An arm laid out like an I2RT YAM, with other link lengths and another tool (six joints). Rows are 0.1 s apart.
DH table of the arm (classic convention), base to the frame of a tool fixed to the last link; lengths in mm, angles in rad. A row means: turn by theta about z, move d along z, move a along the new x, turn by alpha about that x. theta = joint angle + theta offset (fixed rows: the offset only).
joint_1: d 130.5; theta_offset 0; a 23; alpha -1.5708
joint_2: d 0; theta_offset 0; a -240.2; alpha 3.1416
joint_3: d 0; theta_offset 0.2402; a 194.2; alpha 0
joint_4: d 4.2; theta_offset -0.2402; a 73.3; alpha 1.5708
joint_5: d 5.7; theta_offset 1.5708; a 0; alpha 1.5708
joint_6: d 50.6; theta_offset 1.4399; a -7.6; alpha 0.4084
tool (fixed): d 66; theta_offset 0; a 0; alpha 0
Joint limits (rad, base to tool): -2.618..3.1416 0..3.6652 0..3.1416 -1.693..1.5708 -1.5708..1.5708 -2.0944..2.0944
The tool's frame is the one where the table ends.
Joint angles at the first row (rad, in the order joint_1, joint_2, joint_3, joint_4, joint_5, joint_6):
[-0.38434, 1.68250, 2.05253, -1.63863, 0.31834, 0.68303]
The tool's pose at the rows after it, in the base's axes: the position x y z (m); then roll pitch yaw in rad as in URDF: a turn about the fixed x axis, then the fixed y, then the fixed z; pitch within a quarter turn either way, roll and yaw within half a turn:
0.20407 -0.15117 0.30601 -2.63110 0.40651 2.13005
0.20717 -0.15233 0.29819 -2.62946 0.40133 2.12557
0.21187 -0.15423 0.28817 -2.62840 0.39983 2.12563
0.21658 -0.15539 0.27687 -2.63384 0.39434 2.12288
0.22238 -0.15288 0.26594 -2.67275 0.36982 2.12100
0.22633 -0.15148 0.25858 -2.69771 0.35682 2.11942
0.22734 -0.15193 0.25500 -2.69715 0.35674 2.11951
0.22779 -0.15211 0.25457 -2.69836 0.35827 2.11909
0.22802 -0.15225 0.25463 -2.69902 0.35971 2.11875
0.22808 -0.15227 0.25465 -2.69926 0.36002 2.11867
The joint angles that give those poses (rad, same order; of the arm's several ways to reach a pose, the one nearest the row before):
[-0.38434, 1.68248, 2.01358, -1.62602, 0.31873, 0.73453]
[-0.38433, 1.68247, 1.96817, -1.58749, 0.31835, 0.74026]
[-0.38434, 1.68249, 1.90986, -1.53107, 0.31834, 0.74064]
[-0.38435, 1.68291, 1.84888, -1.47195, 0.31147, 0.74330]
[-0.38433, 1.68286, 1.80150, -1.42271, 0.26608, 0.74255]
[-0.38433, 1.68286, 1.76830, -1.38608, 0.23861, 0.74254]
[-0.38433, 1.68287, 1.74888, -1.36703, 0.23900, 0.74255]
[-0.38432, 1.68287, 1.74622, -1.36247, 0.23900, 0.74256]
[-0.38434, 1.68290, 1.74620, -1.36089, 0.23937, 0.74254]
[-0.38432, 1.68289, 1.74623, -1.36055, 0.23938, 0.74255]

